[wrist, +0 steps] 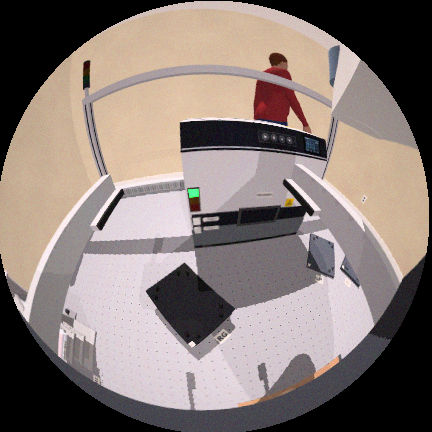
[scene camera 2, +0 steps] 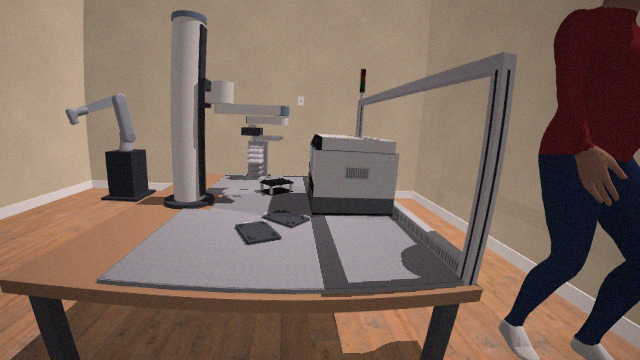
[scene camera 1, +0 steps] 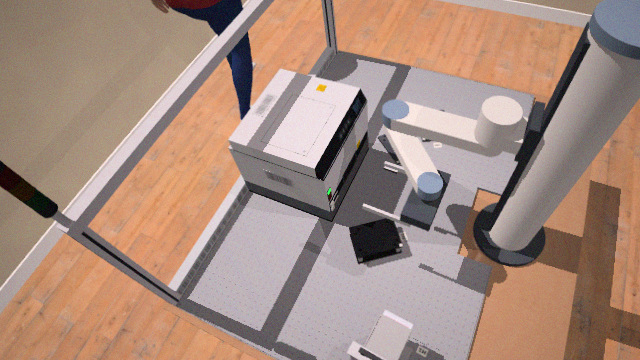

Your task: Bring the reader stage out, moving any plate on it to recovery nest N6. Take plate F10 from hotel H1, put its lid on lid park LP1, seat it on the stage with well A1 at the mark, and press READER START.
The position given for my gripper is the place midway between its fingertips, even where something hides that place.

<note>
My gripper (scene camera 1: 374,184) carries nothing.
My gripper is seen too in the wrist view (wrist: 202,172).
</note>
